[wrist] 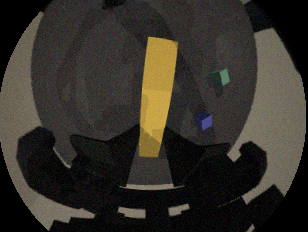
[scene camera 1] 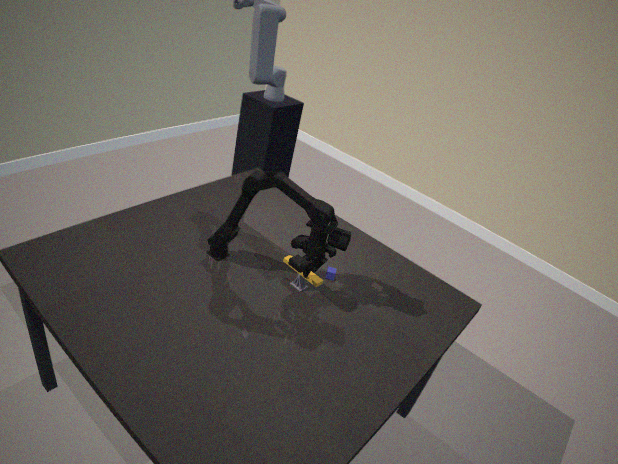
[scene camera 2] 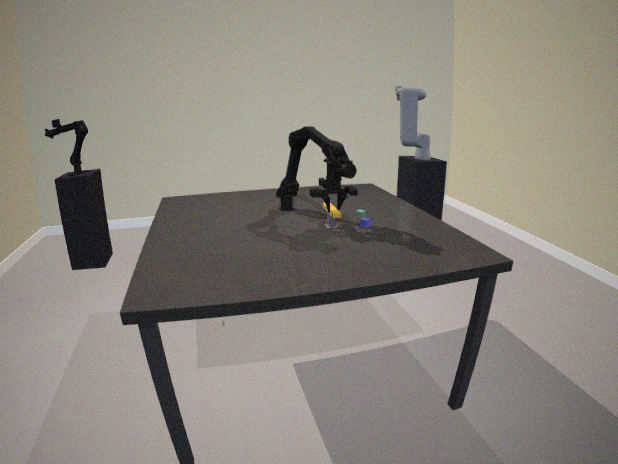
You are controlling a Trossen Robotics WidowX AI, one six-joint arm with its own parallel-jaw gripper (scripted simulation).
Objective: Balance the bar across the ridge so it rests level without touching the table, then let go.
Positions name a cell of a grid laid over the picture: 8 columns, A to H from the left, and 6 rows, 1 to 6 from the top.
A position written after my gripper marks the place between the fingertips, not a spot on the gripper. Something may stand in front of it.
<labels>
my gripper: wrist D4; scene camera 1 D4; scene camera 2 E3
</labels>
